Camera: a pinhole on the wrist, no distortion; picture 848 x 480 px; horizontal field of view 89.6 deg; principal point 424.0 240.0 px. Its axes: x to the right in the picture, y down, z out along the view. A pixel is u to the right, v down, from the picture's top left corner.
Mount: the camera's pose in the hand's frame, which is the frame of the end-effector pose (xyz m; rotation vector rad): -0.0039 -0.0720 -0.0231 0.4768 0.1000 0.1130
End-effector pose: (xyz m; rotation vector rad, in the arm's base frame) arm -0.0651 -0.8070 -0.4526 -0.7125 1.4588 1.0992
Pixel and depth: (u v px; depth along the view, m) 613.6 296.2 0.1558
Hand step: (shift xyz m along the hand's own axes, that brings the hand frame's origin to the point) 0.0818 -0.1152 0.1193
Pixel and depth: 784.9 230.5 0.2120
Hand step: 0.1996 -0.1483 0.1496
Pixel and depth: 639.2 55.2 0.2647
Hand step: 0.1701 -0.2751 0.1486
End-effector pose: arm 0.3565 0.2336 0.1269 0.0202 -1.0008 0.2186
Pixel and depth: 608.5 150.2 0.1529
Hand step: 0.0829 -0.1607 0.0926
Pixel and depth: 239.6 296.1 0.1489
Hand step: -0.0509 -0.1305 0.1220
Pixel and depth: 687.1 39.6 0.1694
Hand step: 0.1268 -0.2049 0.0826
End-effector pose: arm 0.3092 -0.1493 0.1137 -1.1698 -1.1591 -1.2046
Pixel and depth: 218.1 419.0 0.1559
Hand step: -0.0647 -0.0946 0.1501
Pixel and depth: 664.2 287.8 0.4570
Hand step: 0.3019 -0.1994 0.3866
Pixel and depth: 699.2 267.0 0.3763
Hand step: 0.2799 -0.1890 0.3036
